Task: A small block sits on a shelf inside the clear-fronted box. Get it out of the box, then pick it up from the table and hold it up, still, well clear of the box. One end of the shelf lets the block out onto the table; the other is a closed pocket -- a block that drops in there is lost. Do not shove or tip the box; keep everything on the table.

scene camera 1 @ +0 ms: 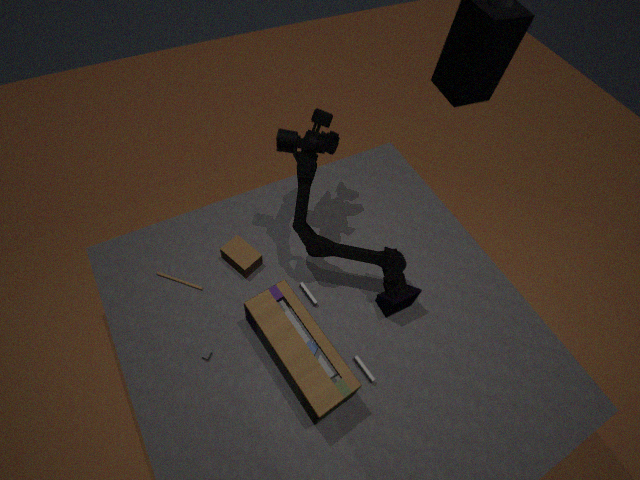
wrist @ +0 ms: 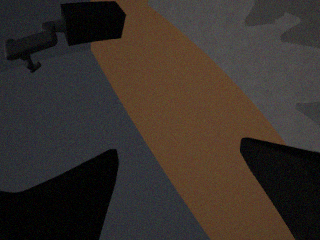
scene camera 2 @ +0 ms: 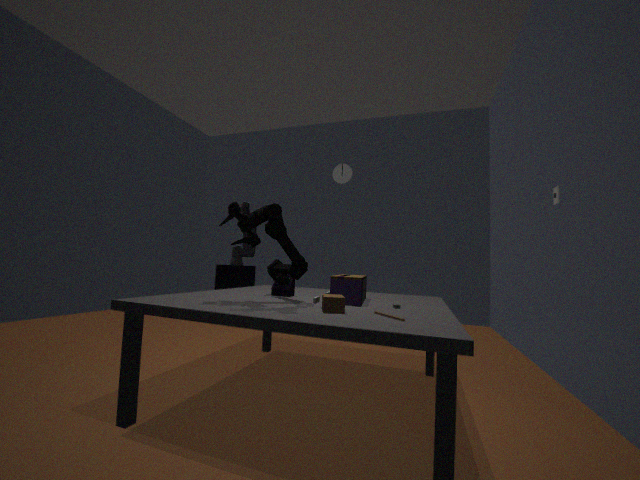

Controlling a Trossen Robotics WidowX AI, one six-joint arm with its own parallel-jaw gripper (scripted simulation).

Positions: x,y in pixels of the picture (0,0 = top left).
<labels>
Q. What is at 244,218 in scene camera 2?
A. My gripper.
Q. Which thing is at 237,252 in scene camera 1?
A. A tan box.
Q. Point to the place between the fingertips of my gripper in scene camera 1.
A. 317,135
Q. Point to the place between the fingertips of my gripper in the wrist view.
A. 181,151
</labels>
